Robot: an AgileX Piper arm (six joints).
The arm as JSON. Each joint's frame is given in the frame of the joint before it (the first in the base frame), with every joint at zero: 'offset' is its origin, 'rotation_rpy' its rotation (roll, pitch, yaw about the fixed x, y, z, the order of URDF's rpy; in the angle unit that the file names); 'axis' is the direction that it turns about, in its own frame. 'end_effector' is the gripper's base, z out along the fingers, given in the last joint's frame.
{
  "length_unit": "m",
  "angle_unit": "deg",
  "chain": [
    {
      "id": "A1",
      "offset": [
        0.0,
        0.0,
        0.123
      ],
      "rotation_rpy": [
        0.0,
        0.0,
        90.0
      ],
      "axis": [
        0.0,
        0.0,
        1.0
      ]
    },
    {
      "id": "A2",
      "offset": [
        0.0,
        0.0,
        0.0
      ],
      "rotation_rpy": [
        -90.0,
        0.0,
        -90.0
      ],
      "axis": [
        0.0,
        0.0,
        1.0
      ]
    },
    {
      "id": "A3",
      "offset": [
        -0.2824,
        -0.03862,
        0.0
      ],
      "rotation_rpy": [
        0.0,
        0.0,
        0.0
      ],
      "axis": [
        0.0,
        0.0,
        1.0
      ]
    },
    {
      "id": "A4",
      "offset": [
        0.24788,
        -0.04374,
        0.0
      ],
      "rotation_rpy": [
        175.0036,
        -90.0,
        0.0
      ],
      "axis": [
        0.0,
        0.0,
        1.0
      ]
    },
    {
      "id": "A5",
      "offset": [
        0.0,
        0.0,
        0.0
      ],
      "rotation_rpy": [
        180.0,
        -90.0,
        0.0
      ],
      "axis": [
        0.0,
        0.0,
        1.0
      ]
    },
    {
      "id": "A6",
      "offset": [
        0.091,
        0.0,
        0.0
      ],
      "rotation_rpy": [
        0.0,
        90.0,
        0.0
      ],
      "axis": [
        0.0,
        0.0,
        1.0
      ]
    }
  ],
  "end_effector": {
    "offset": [
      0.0,
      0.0,
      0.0
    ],
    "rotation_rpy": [
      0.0,
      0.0,
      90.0
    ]
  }
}
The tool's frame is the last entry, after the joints.
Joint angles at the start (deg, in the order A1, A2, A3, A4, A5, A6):
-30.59 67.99 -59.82 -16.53 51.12 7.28
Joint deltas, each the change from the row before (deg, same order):
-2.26 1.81 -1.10 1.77 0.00 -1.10
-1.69 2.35 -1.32 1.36 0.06 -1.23
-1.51 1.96 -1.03 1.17 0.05 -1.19
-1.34 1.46 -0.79 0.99 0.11 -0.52
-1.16 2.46 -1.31 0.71 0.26 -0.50
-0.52 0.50 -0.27 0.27 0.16 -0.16
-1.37 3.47 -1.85 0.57 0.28 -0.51
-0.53 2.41 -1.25 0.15 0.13 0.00
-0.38 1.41 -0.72 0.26 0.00 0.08
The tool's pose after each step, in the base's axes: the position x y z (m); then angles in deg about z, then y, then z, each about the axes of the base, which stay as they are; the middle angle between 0 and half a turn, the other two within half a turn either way. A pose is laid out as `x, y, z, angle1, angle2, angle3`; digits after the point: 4 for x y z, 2 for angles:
0.1941, -0.1468, 0.3341, -18.51, 142.52, -51.87
0.1990, -0.1569, 0.3305, -18.17, 143.98, -52.42
0.2023, -0.1658, 0.3267, -17.94, 145.26, -52.90
0.2039, -0.1733, 0.3238, -17.18, 146.29, -53.31
0.2088, -0.1830, 0.3186, -17.15, 147.83, -54.15
0.2088, -0.1859, 0.3174, -17.02, 148.27, -54.50
0.2155, -0.1995, 0.3093, -17.47, 150.25, -55.95
0.2211, -0.2077, 0.3030, -17.91, 151.53, -56.91
0.2242, -0.2127, 0.2991, -17.71, 152.26, -57.23

